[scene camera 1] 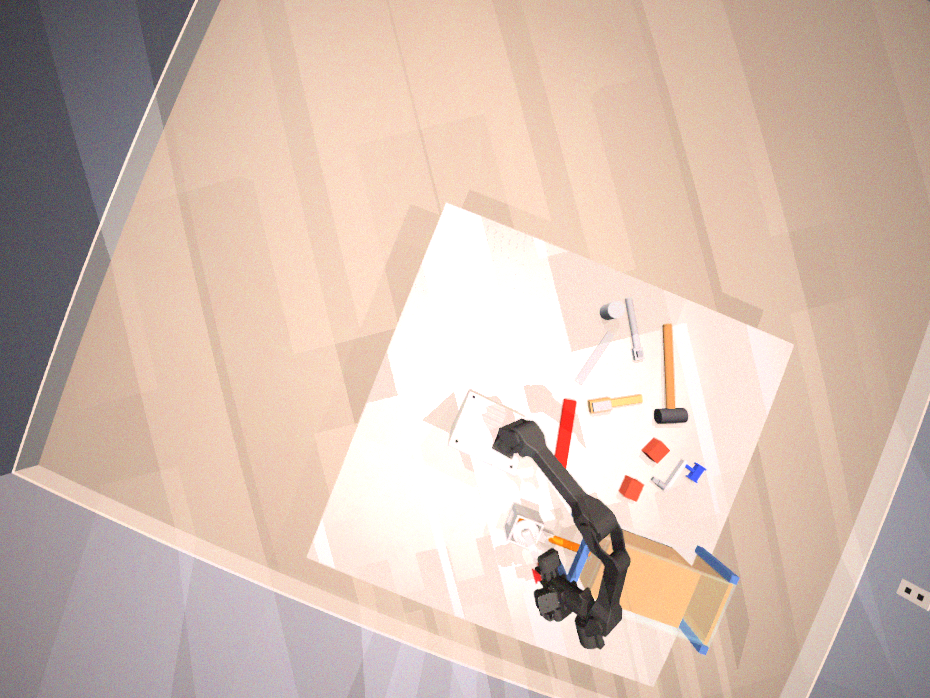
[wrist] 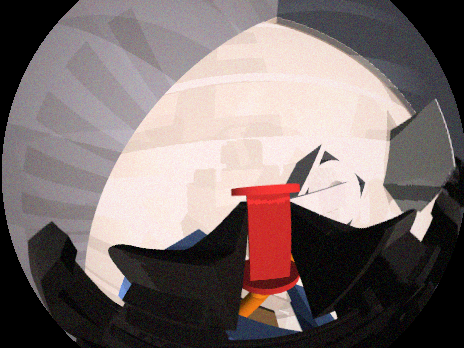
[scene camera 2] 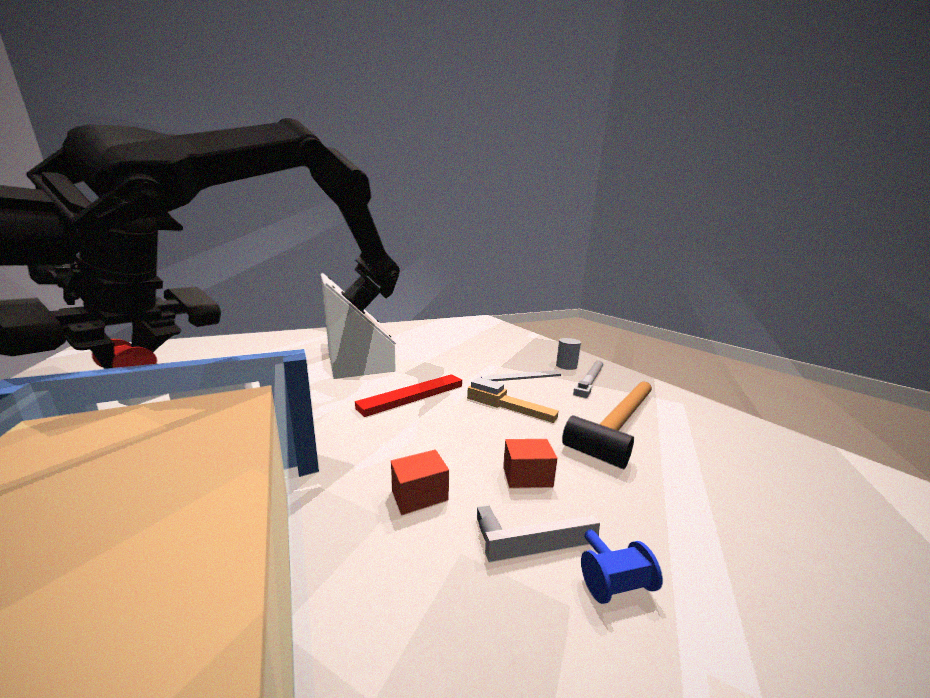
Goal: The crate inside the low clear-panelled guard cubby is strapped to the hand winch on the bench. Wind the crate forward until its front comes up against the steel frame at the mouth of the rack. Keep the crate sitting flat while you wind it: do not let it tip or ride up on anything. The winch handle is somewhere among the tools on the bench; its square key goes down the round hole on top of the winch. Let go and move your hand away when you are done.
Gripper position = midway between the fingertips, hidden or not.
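Observation:
Scene camera 2 shows the gripper (scene camera 2: 122,368) and a red knob (scene camera 2: 125,355), along with a red bar (scene camera 2: 369,406) and a brush (scene camera 2: 488,392). In scene camera 1 the red bar (scene camera 1: 567,417) can be seen, as can the gripper (scene camera 1: 536,571). The wrist view takes in the red knob (wrist: 269,269) and the gripper (wrist: 262,206). The wrist view misses the brush, hidden by the gripper, and the wrist view does not show the red bar, which is hidden by the gripper too.

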